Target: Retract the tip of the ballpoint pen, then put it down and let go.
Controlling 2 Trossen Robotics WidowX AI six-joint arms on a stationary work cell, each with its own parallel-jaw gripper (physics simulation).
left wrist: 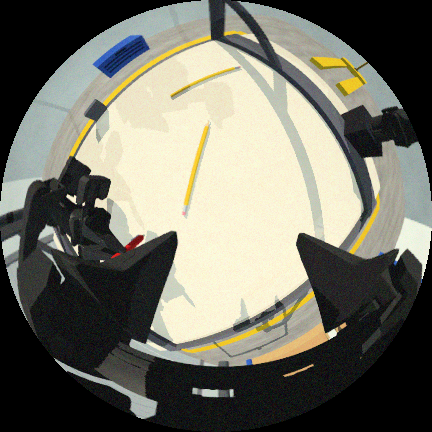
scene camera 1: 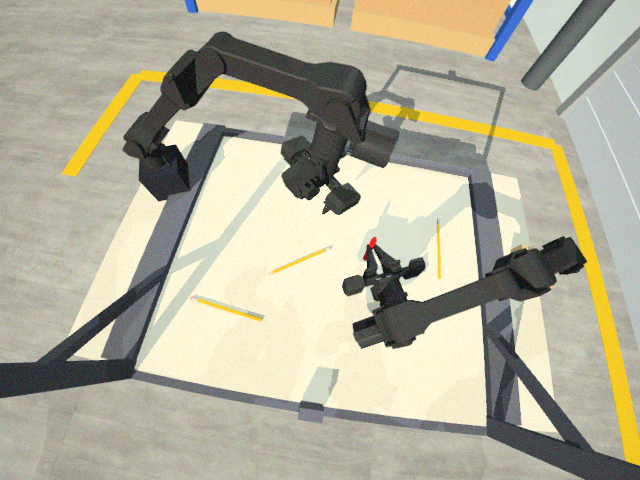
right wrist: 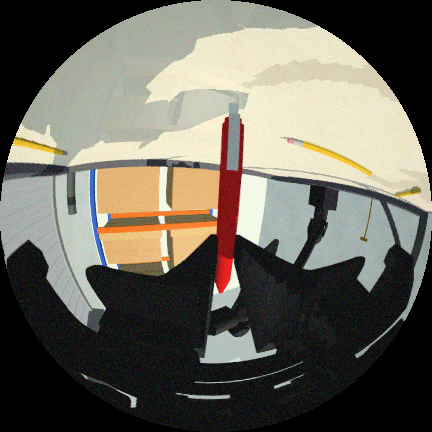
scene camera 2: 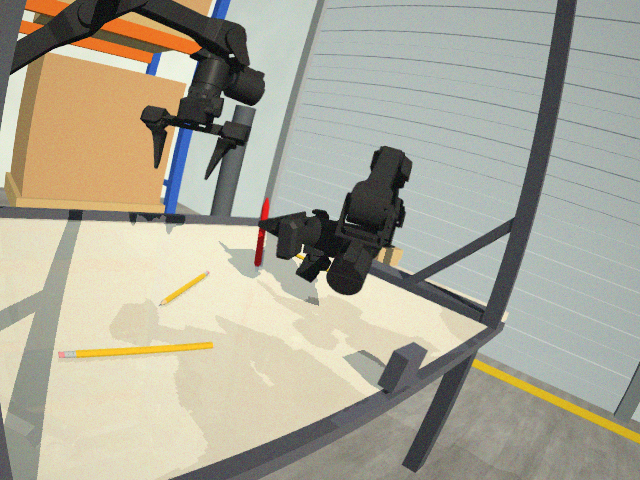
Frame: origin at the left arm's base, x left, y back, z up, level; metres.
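Seen in the pictures: left gripper, fingertip midpoint: (left wrist: 240, 238) (right wrist: 277, 247) (scene camera 2: 180, 174); right gripper, fingertip midpoint: (scene camera 1: 370, 244) (right wrist: 224, 240) (scene camera 2: 260, 223); left arm's base, link origin: (left wrist: 373, 129) (scene camera 1: 157, 161).
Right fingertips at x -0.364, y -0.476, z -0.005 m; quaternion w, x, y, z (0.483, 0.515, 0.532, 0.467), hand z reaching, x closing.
Note:
Pixels of each thing's middle, then the offset from my right fingertips to it.
- ballpoint pen, body centre: (right wrist: 227, 213) (left wrist: 126, 248) (scene camera 2: 262, 235) (scene camera 1: 369, 250) dy -0.001, dx -0.009, dz -0.021 m
- dark block, body centre: (scene camera 2: 403, 367) (scene camera 1: 310, 411) (left wrist: 94, 109) dy +0.227, dx -0.310, dz -0.070 m
The ballpoint pen (scene camera 1: 372, 241) (scene camera 2: 260, 242) (left wrist: 134, 243) (right wrist: 231, 200) is red with a grey clip and button. It stands nearly upright, bright cone end up and button end down, low over the back right of the table. No thin point shows beyond its cone in the right wrist view. My right gripper (scene camera 1: 370, 246) (scene camera 2: 262, 224) (right wrist: 224, 240) is shut on the pen near the cone end. Whether the button end touches the table is unclear. My left gripper (scene camera 2: 181, 172) (left wrist: 240, 238) is open and empty, fingers down, higher up and left of the pen.
Yellow pencils lie on the table: one (scene camera 1: 299, 260) (scene camera 2: 185, 287) (left wrist: 196, 167) near the middle, one (scene camera 1: 227, 308) (scene camera 2: 139, 349) (left wrist: 205, 81) at the front left, one (scene camera 1: 438, 248) right of the right gripper. A dark block (scene camera 1: 312, 410) (scene camera 2: 402, 367) sits at the front edge.

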